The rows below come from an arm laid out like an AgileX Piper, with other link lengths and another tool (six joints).
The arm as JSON. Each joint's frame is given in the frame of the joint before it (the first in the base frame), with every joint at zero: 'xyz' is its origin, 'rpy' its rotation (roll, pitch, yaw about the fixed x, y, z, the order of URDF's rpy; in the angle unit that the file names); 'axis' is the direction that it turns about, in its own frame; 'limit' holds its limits. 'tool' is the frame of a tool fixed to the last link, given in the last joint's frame.
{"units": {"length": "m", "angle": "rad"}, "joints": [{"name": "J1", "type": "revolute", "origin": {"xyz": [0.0, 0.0, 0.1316], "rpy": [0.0, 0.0, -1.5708]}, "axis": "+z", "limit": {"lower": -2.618, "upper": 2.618}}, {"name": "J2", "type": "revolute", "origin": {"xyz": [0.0, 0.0, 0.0], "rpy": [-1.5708, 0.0, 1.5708]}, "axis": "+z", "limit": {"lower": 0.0, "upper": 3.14}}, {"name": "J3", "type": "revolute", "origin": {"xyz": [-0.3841, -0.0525, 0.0], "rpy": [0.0, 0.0, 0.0]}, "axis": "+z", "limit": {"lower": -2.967, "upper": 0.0}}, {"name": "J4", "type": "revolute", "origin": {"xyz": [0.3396, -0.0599, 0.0], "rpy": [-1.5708, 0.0, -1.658]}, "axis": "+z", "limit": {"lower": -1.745, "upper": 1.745}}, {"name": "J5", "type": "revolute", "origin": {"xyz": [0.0, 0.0, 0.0], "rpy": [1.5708, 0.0, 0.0]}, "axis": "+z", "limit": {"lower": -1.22, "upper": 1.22}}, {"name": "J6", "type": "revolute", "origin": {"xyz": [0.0, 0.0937, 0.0], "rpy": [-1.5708, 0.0, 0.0]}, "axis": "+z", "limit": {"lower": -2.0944, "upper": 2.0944}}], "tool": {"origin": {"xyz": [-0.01, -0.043, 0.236], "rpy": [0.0, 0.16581, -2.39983]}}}
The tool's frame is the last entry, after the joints.
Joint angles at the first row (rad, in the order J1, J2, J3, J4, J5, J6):
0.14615, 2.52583, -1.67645, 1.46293, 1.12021, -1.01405
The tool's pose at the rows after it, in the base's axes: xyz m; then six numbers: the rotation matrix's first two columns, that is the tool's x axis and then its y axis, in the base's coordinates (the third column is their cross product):
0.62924, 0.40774, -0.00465, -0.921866, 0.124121, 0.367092, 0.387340, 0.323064, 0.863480
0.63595, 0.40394, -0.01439, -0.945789, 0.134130, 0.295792, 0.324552, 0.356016, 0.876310
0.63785, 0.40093, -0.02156, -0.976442, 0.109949, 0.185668, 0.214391, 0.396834, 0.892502
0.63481, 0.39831, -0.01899, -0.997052, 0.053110, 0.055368, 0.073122, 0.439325, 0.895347
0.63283, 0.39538, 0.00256, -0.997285, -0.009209, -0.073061, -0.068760, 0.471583, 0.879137
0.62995, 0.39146, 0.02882, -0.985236, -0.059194, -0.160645, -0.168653, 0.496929, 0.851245
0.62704, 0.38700, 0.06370, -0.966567, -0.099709, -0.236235, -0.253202, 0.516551, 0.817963
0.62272, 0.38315, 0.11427, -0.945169, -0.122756, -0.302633, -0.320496, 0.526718, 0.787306
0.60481, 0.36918, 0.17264, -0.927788, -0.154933, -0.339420, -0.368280, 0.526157, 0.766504
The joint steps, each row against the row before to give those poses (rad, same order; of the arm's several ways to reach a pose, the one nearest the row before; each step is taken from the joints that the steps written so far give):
0.00323, -0.00001, 0.00002, -0.00765, -0.04505, -0.05694
0.00000, 0.00001, -0.00001, -0.00124, -0.03811, -0.06999
0.00000, -0.00097, 0.00000, -0.00001, -0.02288, -0.11744
0.00001, -0.01681, 0.00001, -0.01769, -0.00634, -0.12384
-0.00001, -0.04753, -0.00001, -0.03523, -0.00075, -0.08774
0.00000, -0.05674, 0.00002, -0.04952, 0.00092, -0.03215
0.00000, -0.06964, -0.00005, -0.05251, 0.00250, -0.00642
0.00000, -0.08986, 0.00004, -0.04787, 0.00750, 0.02415
-0.01798, -0.10296, -0.00002, -0.06417, 0.05592, 0.05505

